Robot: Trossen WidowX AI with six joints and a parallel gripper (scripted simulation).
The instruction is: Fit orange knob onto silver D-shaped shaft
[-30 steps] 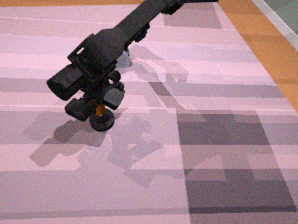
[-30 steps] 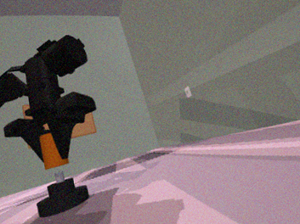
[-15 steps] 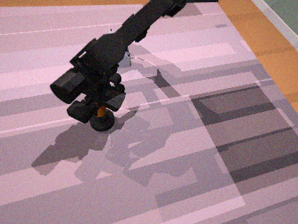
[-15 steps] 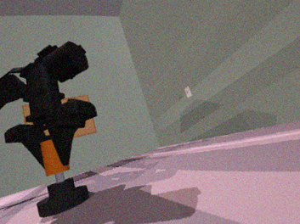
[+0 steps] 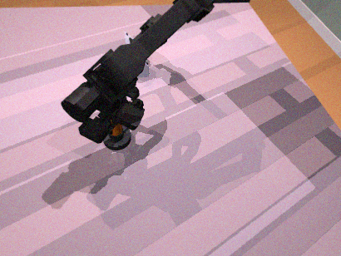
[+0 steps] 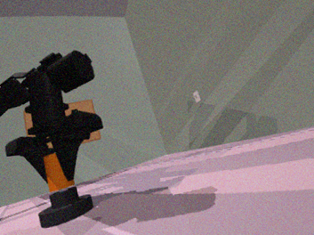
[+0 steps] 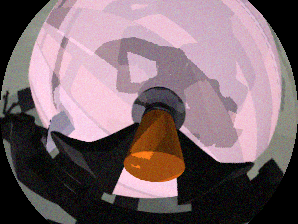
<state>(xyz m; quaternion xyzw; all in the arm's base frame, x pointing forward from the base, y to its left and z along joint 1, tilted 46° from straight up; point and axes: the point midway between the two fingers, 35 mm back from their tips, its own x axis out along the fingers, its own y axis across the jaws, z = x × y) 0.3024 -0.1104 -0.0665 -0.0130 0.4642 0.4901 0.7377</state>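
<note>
My gripper tip is 30 mm above the pedestal with silver shaft. Round my gripper tip: orange knob: 30 mm above.
</note>
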